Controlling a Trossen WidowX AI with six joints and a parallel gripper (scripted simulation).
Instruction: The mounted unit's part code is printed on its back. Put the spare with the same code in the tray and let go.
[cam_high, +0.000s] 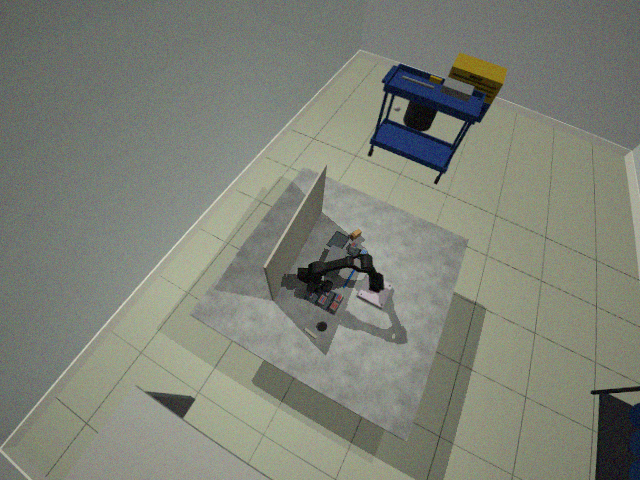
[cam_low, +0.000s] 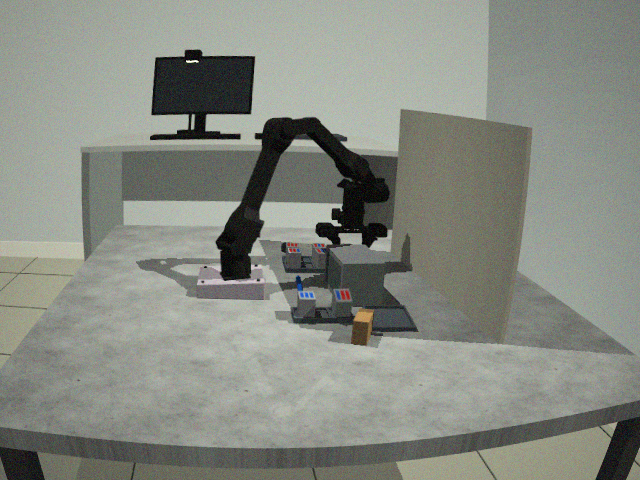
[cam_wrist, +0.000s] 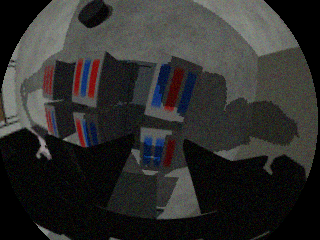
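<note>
Right now the grey spare block is 20 mm above my gripper tip. The rest, counted from my gripper tip: rack: 70 mm behind, 40 mm to the left, 20 mm below; blue pen: 180 mm behind, 120 mm to the right, 20 mm below; grey mounted unit: 60 mm behind, 160 mm to the right, 30 mm above.
</note>
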